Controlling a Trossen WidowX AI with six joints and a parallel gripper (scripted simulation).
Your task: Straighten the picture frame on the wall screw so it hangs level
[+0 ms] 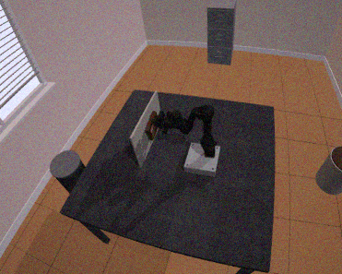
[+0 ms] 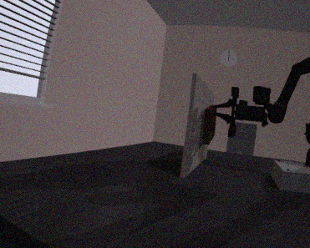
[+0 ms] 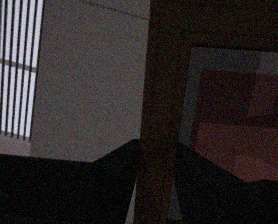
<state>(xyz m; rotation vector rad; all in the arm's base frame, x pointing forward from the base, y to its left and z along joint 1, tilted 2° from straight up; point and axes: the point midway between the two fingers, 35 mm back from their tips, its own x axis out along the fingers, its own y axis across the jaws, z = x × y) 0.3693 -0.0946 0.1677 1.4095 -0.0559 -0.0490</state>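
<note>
My gripper tip is now 5 cm above the picture frame, 1 cm to the left of it and 1 cm short of it. The rest, counted from my gripper tip: upright wall panel: 7 cm below, 2 cm ahead, 1 cm to the left.
</note>
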